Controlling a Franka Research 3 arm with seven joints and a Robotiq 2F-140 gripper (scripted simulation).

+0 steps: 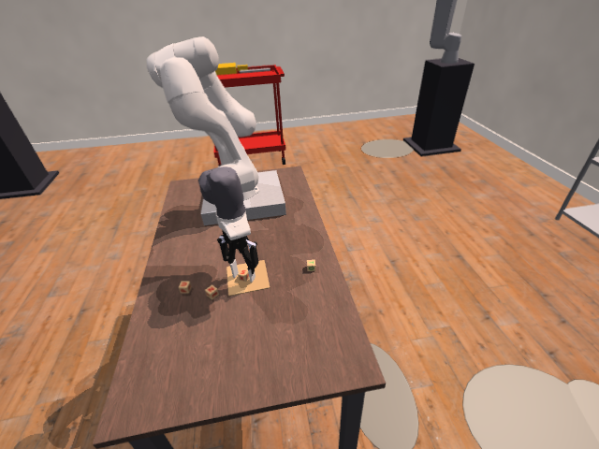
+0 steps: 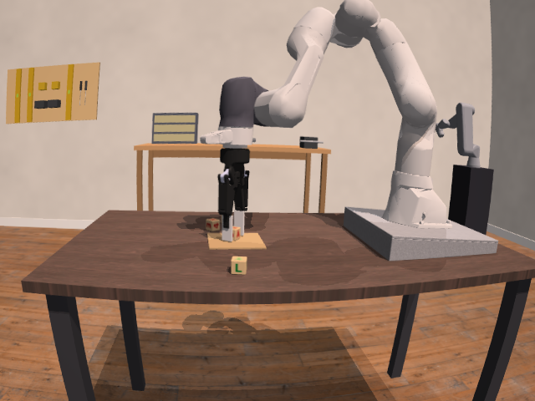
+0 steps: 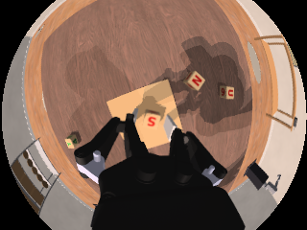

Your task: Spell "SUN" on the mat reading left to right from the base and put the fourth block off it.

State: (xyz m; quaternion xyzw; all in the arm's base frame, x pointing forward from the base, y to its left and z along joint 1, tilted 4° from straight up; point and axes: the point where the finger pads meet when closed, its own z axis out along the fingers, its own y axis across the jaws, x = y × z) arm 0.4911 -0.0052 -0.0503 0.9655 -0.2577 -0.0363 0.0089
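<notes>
Now: hand 2 cm above the S block. The rest, counted from my hand: mat 4 cm below, 1 cm to the left; N block 11 cm to the right, 5 cm ahead, 2 cm below; U block 20 cm to the right, 2 cm below, 1 cm ahead.
</notes>
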